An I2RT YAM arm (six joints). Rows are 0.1 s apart.
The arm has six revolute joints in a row. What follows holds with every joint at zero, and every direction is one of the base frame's. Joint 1 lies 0.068 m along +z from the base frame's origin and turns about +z. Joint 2 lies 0.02 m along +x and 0.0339 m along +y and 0.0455 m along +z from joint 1 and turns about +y. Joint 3 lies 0.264 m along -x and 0.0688 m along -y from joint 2 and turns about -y. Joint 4 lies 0.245 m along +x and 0.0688 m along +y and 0.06 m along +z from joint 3 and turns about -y. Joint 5 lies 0.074 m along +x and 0.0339 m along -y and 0.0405 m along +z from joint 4 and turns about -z. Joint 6 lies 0.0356 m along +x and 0.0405 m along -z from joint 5 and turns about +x. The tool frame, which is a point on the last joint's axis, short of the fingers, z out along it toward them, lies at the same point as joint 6; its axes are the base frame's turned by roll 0, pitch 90 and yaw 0 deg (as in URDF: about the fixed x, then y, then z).
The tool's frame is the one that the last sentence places.
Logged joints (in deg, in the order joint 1, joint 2, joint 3, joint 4, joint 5, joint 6), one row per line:
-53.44, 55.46, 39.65, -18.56, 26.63, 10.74
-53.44, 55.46, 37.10, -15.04, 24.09, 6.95
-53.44, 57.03, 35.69, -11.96, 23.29, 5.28
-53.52, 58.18, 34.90, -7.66, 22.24, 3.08
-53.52, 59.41, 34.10, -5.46, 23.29, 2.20
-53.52, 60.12, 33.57, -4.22, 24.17, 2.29
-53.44, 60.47, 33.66, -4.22, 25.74, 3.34
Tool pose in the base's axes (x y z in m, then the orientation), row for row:
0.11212, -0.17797, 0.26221, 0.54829, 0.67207, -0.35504, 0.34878
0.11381, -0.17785, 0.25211, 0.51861, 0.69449, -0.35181, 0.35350
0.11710, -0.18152, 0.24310, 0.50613, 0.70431, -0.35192, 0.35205
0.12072, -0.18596, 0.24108, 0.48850, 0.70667, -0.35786, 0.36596
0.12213, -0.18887, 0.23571, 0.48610, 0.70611, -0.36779, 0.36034
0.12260, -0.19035, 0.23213, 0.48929, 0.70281, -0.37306, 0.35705
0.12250, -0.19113, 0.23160, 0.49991, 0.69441, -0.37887, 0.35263
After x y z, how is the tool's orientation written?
As a quaternion, x y z w.
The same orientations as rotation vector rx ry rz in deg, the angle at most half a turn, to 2 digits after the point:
81.42, 99.80, -52.72
76.84, 102.90, -52.13
75.04, 104.43, -52.18
71.95, 104.08, -52.71
71.79, 104.28, -54.31
72.37, 103.95, -55.18
74.10, 102.93, -56.16

